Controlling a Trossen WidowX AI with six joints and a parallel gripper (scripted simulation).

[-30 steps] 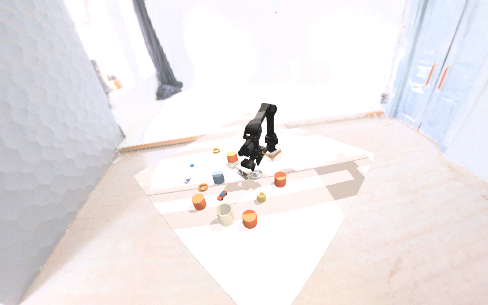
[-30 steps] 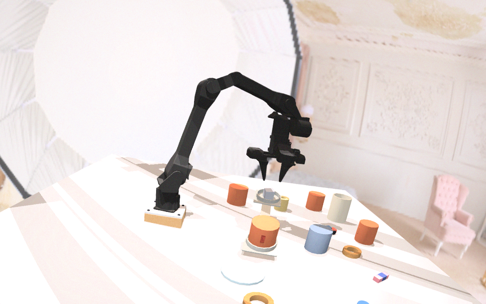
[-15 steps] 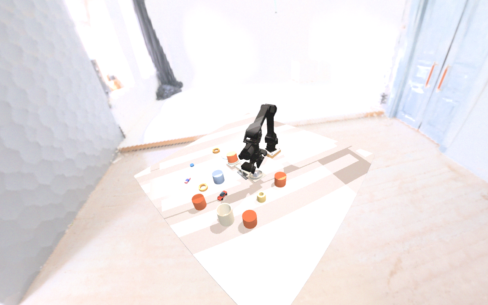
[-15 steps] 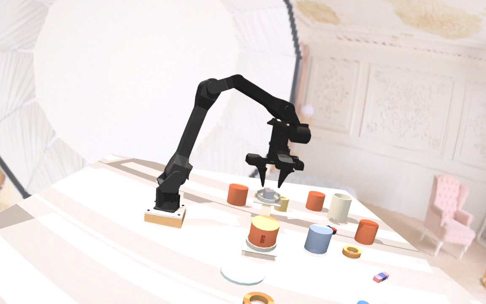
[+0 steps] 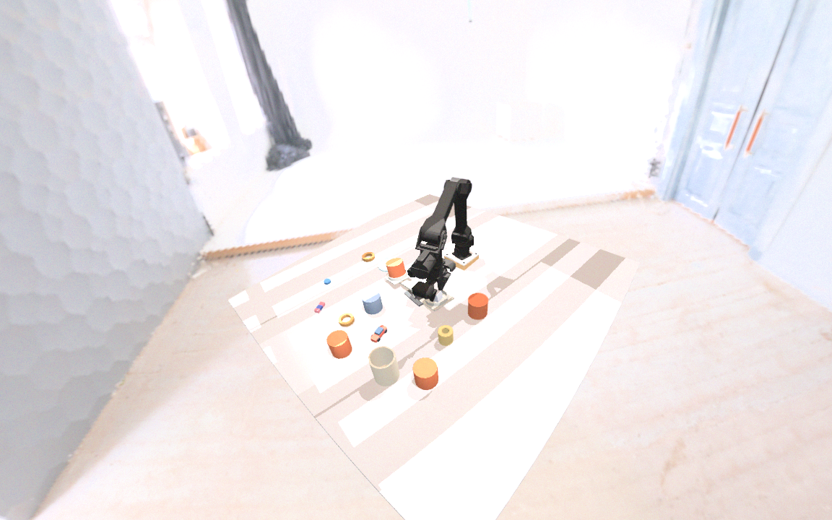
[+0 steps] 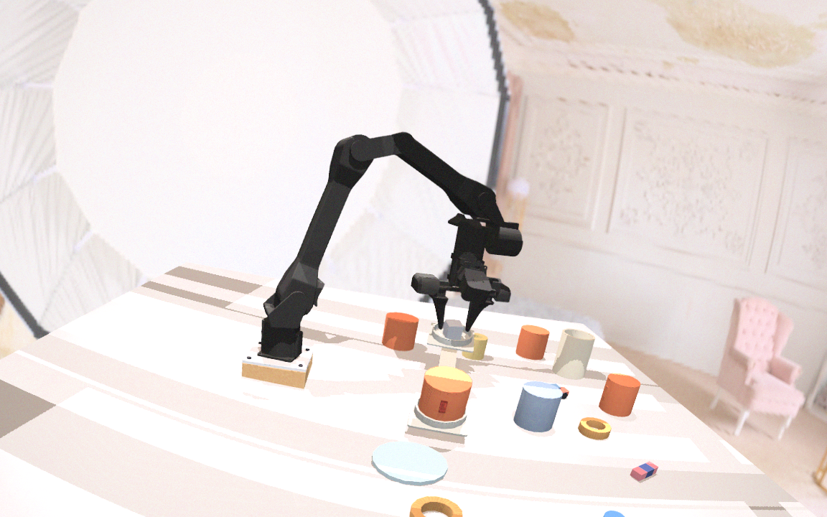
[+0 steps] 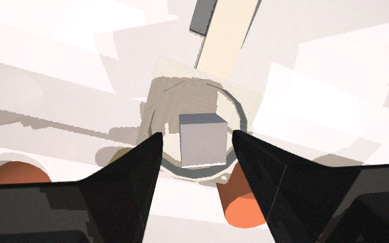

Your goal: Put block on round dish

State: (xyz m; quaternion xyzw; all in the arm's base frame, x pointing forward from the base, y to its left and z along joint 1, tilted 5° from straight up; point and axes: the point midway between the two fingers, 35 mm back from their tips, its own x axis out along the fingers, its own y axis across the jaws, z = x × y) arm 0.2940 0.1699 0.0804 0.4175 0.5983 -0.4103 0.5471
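Now: gripper tip right at the grey block. Also, from my gripper tip: blue cylinder 18 cm ahead, 18 cm to the right, 5 cm below; then cream cylinder 28 cm ahead, 10 cm to the left, 4 cm below; then balance 12 cm to the right, 5 cm below.
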